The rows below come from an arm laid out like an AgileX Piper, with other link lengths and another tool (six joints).
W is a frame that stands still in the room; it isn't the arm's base.
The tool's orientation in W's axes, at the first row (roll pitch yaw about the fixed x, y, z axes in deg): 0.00, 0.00, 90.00
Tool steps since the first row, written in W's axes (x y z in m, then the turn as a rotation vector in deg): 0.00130, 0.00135, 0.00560, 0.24, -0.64, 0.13; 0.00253, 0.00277, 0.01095, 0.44, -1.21, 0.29; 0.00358, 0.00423, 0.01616, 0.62, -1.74, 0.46; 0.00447, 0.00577, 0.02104, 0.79, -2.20, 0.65; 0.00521, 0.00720, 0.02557, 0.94, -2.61, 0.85; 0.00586, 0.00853, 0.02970, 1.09, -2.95, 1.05; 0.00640, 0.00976, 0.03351, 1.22, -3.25, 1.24; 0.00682, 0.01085, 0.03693, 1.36, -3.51, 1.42; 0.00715, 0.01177, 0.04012, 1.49, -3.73, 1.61; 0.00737, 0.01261, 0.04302, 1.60, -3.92, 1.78; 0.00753, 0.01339, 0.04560, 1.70, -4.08, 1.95; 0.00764, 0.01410, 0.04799, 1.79, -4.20, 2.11; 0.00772, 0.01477, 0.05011, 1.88, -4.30, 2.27
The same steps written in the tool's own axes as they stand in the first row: 0.00135, -0.00130, 0.00560, -0.64, -0.24, 0.13; 0.00277, -0.00253, 0.01095, -1.21, -0.44, 0.29; 0.00423, -0.00358, 0.01616, -1.74, -0.62, 0.46; 0.00577, -0.00447, 0.02104, -2.20, -0.79, 0.65; 0.00720, -0.00521, 0.02557, -2.61, -0.94, 0.85; 0.00853, -0.00586, 0.02970, -2.95, -1.09, 1.05; 0.00976, -0.00640, 0.03351, -3.25, -1.22, 1.24; 0.01085, -0.00682, 0.03693, -3.51, -1.36, 1.42; 0.01177, -0.00715, 0.04012, -3.73, -1.49, 1.61; 0.01261, -0.00737, 0.04302, -3.92, -1.60, 1.78; 0.01339, -0.00753, 0.04560, -4.08, -1.70, 1.95; 0.01410, -0.00764, 0.04799, -4.20, -1.79, 2.11; 0.01477, -0.00772, 0.05011, -4.30, -1.88, 2.27
